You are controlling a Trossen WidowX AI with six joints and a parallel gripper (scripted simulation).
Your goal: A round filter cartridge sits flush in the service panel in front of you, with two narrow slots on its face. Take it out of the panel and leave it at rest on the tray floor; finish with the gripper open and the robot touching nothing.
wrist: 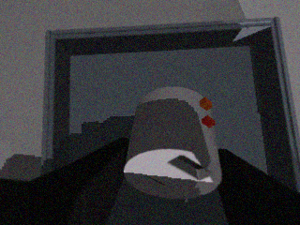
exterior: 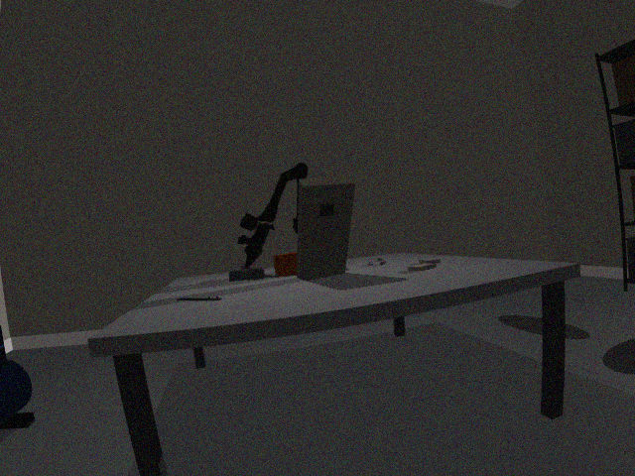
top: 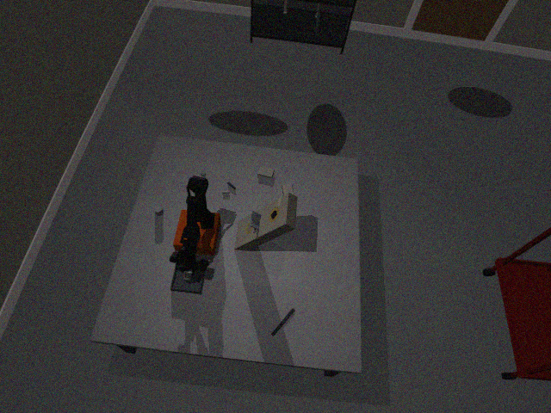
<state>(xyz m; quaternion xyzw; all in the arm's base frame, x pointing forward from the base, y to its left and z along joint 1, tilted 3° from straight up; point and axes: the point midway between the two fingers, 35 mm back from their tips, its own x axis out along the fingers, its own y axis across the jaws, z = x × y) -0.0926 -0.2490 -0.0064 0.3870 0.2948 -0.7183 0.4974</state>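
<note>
The round filter cartridge lies right at my gripper tip. The rest, counted from my gripper tip: dark tray (1 cm to the right, 4 cm below); beige service panel (41 cm ahead, 21 cm to the left, 14 cm above).
</note>
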